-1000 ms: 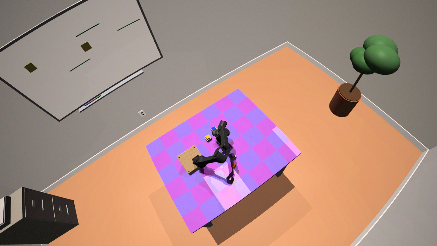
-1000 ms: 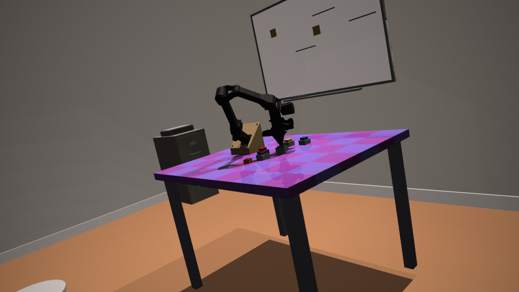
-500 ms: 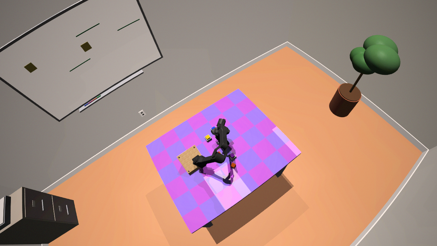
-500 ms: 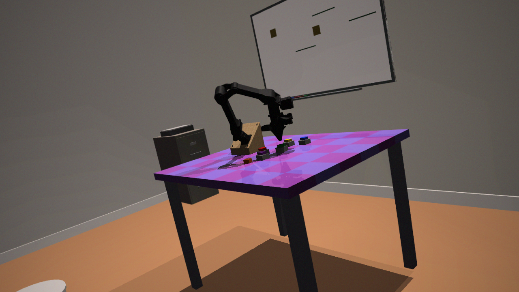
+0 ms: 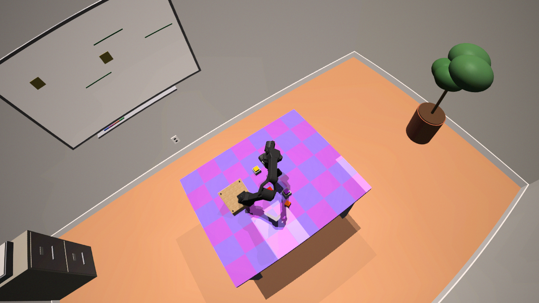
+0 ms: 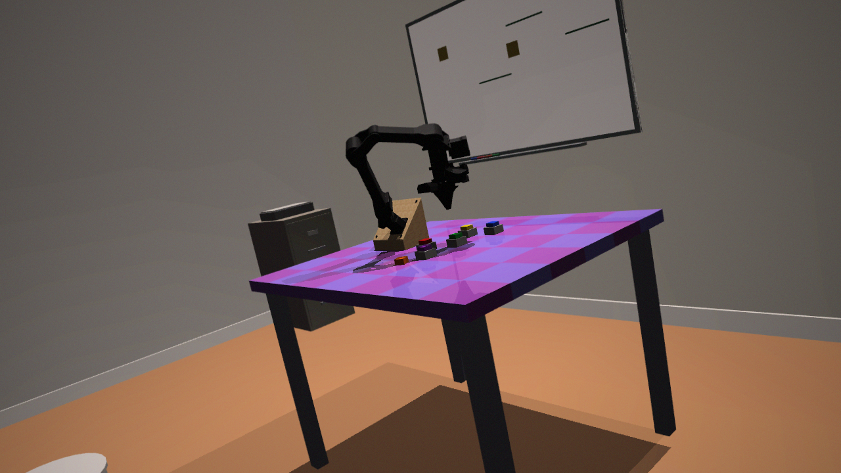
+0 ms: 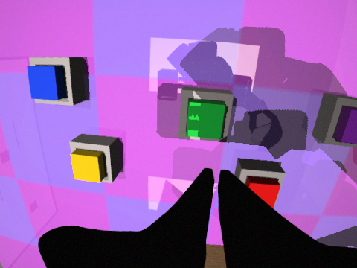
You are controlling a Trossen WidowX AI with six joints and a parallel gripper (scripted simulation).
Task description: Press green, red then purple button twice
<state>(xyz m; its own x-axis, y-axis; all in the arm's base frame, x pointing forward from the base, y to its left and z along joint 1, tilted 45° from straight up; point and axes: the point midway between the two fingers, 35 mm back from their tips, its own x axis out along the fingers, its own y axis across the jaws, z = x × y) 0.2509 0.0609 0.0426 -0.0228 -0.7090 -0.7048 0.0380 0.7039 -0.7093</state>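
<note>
Right now the red button is 80 mm behind my gripper tip, 60 mm to the right of it and 90 mm below it. Round my gripper tip: blue button 30 mm ahead, 160 mm to the left, 90 mm below; then green button 90 mm below; then yellow button 60 mm behind, 130 mm to the left, 90 mm below.
</note>
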